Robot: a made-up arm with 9 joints. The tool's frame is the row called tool. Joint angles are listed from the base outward. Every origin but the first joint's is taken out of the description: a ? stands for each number. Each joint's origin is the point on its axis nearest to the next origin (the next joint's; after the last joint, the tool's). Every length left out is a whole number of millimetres.
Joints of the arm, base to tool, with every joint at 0 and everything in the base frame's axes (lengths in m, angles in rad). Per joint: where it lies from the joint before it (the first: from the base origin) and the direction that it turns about. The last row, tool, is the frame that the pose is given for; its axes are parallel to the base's.
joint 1: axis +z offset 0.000 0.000 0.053
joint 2: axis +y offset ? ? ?
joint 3: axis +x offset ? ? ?
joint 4: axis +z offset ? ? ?
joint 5: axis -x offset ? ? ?
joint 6: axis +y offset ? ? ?
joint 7: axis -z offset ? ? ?
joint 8: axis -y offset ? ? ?
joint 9: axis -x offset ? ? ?
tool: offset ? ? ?
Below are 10 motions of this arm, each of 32 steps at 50 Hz.
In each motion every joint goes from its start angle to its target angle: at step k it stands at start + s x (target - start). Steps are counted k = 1, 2, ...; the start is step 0. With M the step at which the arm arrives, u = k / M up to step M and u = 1 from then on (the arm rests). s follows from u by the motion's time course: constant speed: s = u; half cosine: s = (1 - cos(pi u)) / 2; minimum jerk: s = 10 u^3 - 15 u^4 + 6 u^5.
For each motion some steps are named. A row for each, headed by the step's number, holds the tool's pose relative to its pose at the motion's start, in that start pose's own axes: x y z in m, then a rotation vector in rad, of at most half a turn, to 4 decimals.
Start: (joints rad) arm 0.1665 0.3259 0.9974 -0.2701 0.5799 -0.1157 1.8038 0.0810 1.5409
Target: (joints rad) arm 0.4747 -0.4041 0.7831 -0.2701 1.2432 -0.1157 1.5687 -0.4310 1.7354
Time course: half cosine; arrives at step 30
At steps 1, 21, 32:
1: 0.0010 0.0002 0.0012 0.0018 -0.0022 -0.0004
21: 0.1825 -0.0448 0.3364 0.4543 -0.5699 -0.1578
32: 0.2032 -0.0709 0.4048 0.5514 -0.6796 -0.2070

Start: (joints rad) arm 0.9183 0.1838 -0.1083 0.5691 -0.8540 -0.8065 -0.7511 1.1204 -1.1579
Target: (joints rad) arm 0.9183 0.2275 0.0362 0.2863 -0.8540 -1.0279 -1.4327 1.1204 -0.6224
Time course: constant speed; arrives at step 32
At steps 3, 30, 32:
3: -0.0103 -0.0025 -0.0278 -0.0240 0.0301 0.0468
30: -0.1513 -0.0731 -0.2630 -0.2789 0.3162 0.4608
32: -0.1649 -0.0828 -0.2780 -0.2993 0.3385 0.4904

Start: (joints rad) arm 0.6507 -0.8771 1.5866 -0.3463 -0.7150 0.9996 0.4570 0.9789 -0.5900
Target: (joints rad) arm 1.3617 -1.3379 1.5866 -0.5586 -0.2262 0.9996 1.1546 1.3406 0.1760
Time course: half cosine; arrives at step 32
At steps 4, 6, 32:
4: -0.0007 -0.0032 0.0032 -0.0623 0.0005 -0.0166
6: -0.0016 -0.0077 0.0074 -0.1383 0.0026 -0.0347
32: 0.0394 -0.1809 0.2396 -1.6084 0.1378 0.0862

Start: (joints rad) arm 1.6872 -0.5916 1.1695 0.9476 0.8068 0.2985 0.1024 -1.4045 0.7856
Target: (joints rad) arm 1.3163 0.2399 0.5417 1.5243 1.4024 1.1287 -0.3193 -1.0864 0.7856
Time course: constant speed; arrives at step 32
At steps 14, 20, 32:
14: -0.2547 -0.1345 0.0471 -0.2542 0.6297 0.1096
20: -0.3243 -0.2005 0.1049 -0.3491 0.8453 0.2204
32: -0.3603 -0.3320 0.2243 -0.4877 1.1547 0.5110

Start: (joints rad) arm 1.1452 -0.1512 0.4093 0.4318 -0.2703 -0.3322 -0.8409 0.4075 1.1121
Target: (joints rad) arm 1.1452 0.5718 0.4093 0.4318 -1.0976 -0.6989 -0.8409 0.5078 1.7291
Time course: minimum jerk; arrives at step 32
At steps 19, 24, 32:
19: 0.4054 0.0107 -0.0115 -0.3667 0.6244 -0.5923
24: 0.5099 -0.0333 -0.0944 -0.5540 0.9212 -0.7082
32: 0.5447 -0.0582 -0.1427 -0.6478 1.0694 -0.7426

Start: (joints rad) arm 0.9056 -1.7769 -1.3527 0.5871 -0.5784 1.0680 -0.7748 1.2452 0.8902
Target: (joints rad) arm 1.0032 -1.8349 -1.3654 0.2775 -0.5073 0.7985 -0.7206 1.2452 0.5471
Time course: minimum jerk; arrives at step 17
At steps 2, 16, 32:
2: 0.0024 -0.0001 -0.0008 0.0014 -0.0057 -0.0048
16: 0.1574 -0.0317 -0.0334 0.0734 -0.4333 -0.2973
32: 0.1577 -0.0318 -0.0335 0.0735 -0.4342 -0.2978

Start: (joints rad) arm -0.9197 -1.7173 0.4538 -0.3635 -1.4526 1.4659 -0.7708 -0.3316 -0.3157
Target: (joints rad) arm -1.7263 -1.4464 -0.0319 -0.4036 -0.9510 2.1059 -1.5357 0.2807 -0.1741
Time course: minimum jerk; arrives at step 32
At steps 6, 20, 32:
6: 0.0059 -0.0253 0.0091 0.0161 -0.0127 -0.0429
20: -0.0678 -0.3434 0.1212 0.2380 -0.4783 -0.6324
32: -0.1644 -0.4241 0.1684 0.2100 -0.8314 -0.8764

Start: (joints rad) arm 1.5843 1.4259 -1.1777 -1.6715 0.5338 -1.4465 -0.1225 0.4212 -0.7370
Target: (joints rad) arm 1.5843 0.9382 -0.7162 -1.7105 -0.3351 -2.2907 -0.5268 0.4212 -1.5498
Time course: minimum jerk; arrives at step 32
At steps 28, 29, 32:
28: 0.2816 0.0250 -0.4047 -0.0318 -0.1459 -0.0921
29: 0.2845 0.0220 -0.4088 -0.0349 -0.1425 -0.0937
32: 0.2867 0.0196 -0.4121 -0.0373 -0.1397 -0.0950

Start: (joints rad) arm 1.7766 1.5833 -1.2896 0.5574 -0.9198 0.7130 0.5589 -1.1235 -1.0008
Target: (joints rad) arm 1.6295 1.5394 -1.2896 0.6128 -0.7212 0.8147 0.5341 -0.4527 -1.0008
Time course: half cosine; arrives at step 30
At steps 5, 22, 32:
5: 0.0030 -0.0019 0.0010 -0.0057 -0.0302 0.0349
22: 0.0441 -0.0118 0.0254 -0.0834 -0.3618 0.4470
32: 0.0536 -0.0109 0.0335 -0.1026 -0.4296 0.5386

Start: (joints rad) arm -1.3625 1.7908 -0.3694 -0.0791 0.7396 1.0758 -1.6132 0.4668 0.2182
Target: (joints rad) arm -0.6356 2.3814 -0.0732 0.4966 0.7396 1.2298 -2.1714 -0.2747 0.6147
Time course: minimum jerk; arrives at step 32
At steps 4, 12, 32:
4: -0.0088 -0.0009 0.0027 0.0005 0.0252 0.0125
12: -0.1404 -0.0248 0.0797 0.0402 0.4009 0.2322
32: -0.3389 -0.2288 0.4089 0.4194 0.8973 1.0116

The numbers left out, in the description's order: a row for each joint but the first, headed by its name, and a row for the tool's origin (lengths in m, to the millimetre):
joint 2: -0.150 -0.047 0.000
joint 3: 0.222 0.000 0.032
joint 4: 0.000 -0.066 0.233
joint 5: -0.301 0.100 0.000
joint 6: 0.000 -0.080 -0.369
joint 7: -0.201 0.000 0.204
joint 8: 0.107 -0.048 0.000
joint 9: -0.057 0.000 -0.239
tool: 0.000 0.154 0.027

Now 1 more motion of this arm.
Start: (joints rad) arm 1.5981 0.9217 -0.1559 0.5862 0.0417 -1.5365 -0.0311 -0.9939 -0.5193
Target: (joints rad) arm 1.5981 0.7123 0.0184 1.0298 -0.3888 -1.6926 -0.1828 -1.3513 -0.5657
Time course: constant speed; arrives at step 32
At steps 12, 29, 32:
12: -0.0147 -0.0019 -0.0526 0.1843 0.0151 0.0845
29: -0.0438 -0.0049 -0.0955 0.4117 0.0879 0.2304
32: -0.0506 -0.0070 -0.0990 0.4468 0.1074 0.2585

